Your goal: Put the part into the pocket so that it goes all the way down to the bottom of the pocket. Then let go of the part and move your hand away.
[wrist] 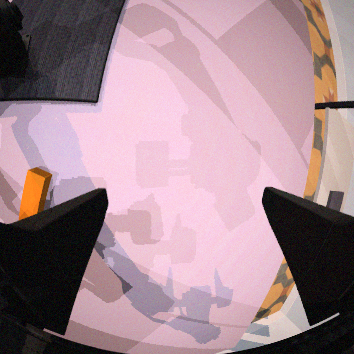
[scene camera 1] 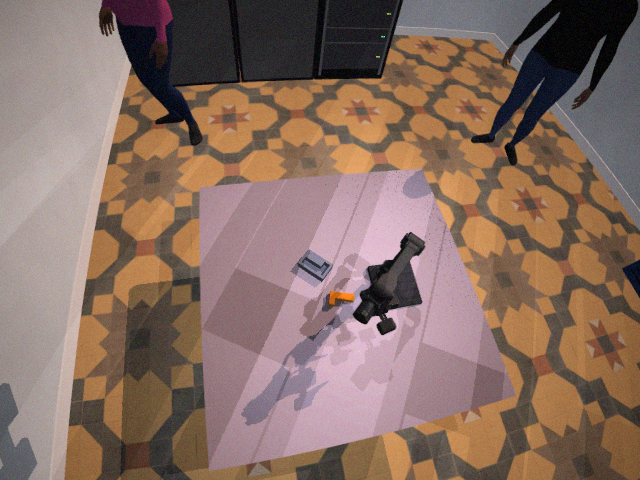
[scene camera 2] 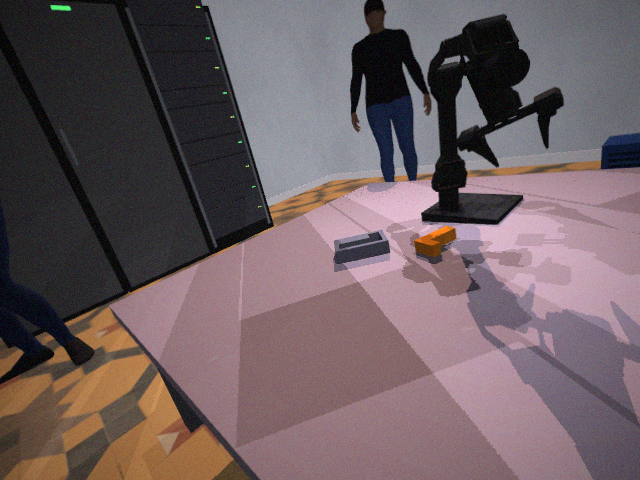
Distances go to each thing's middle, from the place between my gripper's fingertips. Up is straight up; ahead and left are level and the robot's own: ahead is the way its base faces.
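Labels:
The orange part point(scene camera 2: 430, 244) is 170 mm below my hand, 180 mm to the right of it and 50 mm ahead of it.

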